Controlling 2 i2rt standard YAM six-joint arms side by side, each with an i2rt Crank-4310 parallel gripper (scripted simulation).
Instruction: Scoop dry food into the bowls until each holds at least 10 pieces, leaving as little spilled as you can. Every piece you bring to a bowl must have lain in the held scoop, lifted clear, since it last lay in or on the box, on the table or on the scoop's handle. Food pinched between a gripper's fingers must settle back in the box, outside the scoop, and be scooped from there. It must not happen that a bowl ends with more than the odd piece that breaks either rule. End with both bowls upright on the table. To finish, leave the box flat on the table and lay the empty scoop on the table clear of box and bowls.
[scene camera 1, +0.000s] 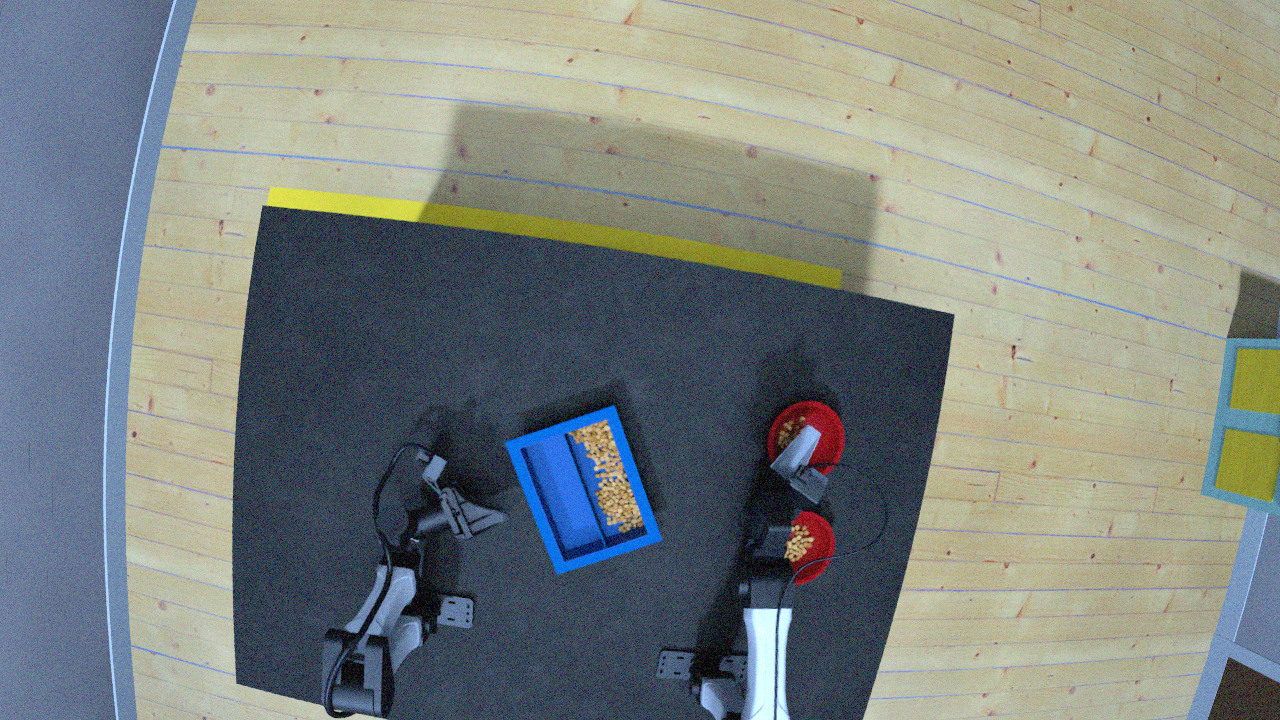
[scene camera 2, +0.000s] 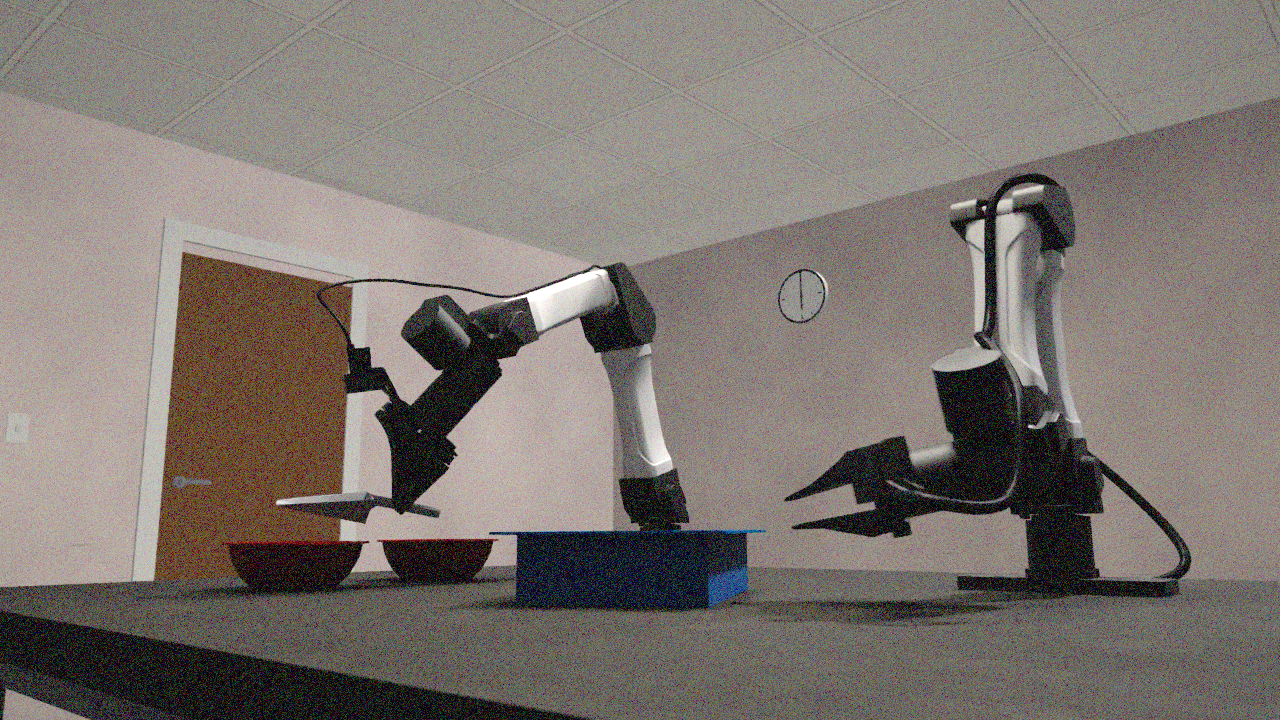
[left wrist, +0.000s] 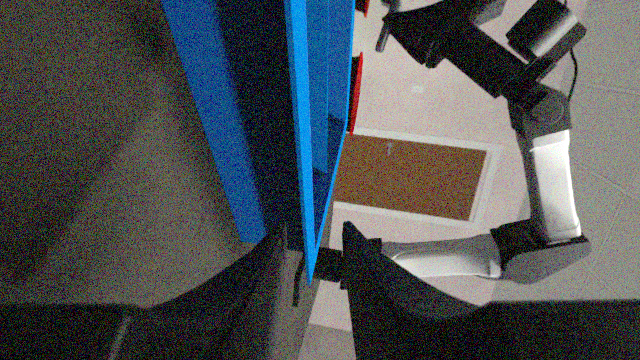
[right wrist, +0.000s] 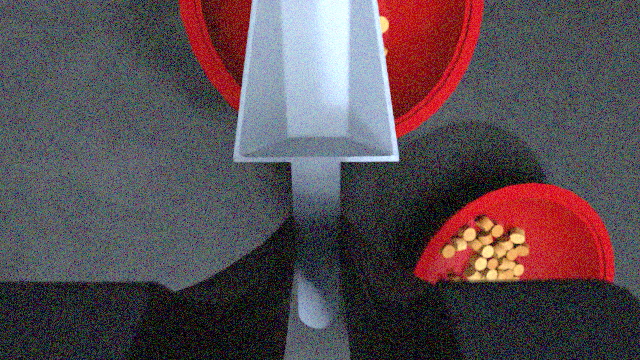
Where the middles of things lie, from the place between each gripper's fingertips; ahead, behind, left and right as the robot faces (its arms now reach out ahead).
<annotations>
I see my right gripper (scene camera 2: 396, 510) 33 cm to the right of the blue box (scene camera 2: 682, 568), 9 cm past it and 5 cm above it.
I see the blue box 7 cm ahead of my left hand (scene camera 2: 789, 513), 13 cm to the right of it and 4 cm below it.
</annotations>
